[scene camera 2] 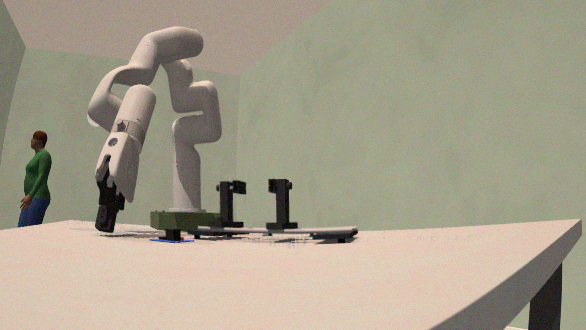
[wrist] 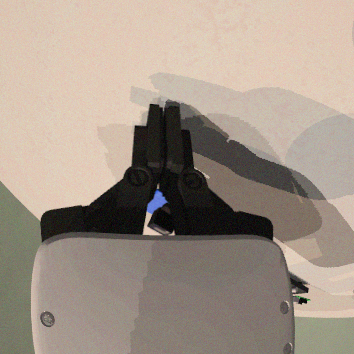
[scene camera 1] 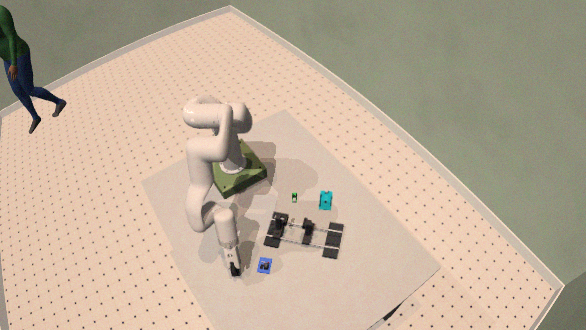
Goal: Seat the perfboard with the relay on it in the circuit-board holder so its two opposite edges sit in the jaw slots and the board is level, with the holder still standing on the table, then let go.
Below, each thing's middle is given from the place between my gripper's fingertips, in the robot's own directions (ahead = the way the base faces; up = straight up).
Labels:
Right now the blue perfboard point(wrist: 160, 221) is 12 cm to the left of my hand and 3 cm ahead of it. From my hand the other things lie so: black circuit-board holder point(scene camera 2: 224, 226) (33 cm to the left, 5 cm above, 2 cm ahead).

